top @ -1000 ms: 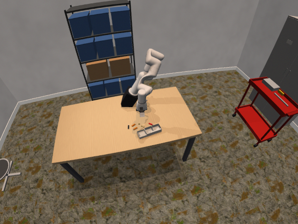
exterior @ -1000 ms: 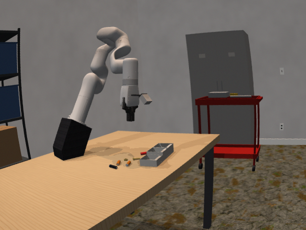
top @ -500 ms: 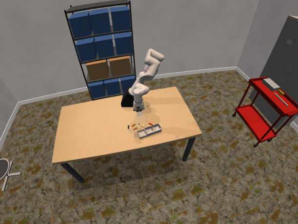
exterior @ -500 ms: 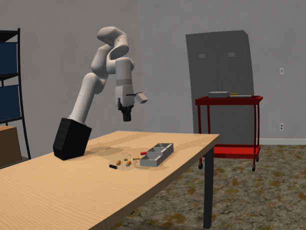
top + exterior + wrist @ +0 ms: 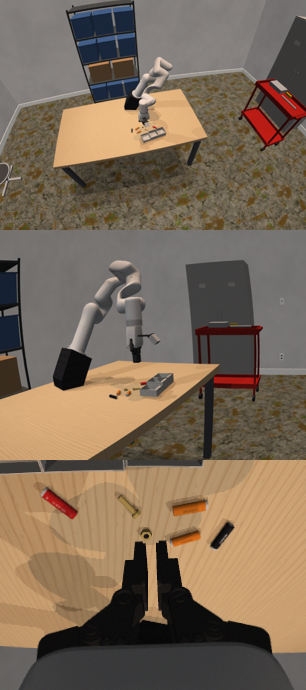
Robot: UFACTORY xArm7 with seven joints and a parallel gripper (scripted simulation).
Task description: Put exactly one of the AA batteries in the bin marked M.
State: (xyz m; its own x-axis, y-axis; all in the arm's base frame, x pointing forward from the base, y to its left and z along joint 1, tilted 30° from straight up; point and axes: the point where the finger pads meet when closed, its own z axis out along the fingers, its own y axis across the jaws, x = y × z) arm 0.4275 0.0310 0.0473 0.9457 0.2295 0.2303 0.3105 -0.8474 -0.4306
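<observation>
Right now the bin tray is 140 mm below my hand, 80 mm to the left of it and 50 mm ahead of it. The rest, counted from my hand: brass bolt 160 mm below, 40 mm behind, 10 mm to the left; brass nut 160 mm below, 80 mm behind, 20 mm to the right; red AA battery 160 mm below, 110 mm to the left, 60 mm behind.
</observation>
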